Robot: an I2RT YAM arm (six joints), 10 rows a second.
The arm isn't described. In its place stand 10 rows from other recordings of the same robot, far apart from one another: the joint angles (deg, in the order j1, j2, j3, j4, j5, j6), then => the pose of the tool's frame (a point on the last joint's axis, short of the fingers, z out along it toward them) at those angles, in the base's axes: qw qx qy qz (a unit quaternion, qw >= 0); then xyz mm.
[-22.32 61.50 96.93 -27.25 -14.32 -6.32] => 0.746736 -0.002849 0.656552 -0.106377 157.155 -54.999 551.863
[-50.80 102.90 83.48 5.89 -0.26 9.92] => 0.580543 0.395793 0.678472 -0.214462 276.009 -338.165 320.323
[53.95 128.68 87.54 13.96 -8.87 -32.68] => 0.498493 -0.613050 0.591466 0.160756 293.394 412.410 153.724
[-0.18 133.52 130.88 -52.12 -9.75 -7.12] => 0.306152 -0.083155 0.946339 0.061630 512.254 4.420 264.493
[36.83 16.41 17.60 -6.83 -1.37 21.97] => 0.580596 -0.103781 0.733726 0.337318 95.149 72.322 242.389
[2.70 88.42 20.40 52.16 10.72 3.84] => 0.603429 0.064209 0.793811 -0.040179 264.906 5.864 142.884
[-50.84 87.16 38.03 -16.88 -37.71 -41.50] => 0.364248 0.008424 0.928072 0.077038 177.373 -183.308 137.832
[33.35 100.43 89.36 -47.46 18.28 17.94] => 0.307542 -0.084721 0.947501 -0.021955 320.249 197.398 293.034
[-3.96 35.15 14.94 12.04 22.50 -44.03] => 0.526891 -0.133878 0.740083 -0.395904 159.264 -24.681 221.969
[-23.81 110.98 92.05 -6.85 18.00 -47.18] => 0.350503 -0.088009 0.836104 -0.412714 419.023 -196.923 290.365
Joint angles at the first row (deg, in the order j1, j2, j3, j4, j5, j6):
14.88 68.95 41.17 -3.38 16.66 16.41
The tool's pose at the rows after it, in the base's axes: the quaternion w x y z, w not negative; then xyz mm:
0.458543 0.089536 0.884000 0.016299 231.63 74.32 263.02
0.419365 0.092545 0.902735 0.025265 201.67 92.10 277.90
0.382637 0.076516 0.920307 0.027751 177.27 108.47 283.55
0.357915 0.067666 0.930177 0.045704 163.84 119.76 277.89
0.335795 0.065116 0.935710 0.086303 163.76 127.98 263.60
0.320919 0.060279 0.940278 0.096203 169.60 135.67 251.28
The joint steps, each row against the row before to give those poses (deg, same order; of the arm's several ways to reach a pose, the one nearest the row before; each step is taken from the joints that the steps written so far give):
5.73 -4.30 4.50 -15.57 2.99 6.10
7.50 -3.39 3.62 -13.65 3.13 7.66
7.46 -0.97 2.55 -9.92 1.94 6.02
4.68 -0.15 -0.53 -2.69 -0.75 4.50
1.03 0.76 -2.79 3.91 -4.49 2.11
0.20 2.57 -1.23 3.07 -1.97 0.36

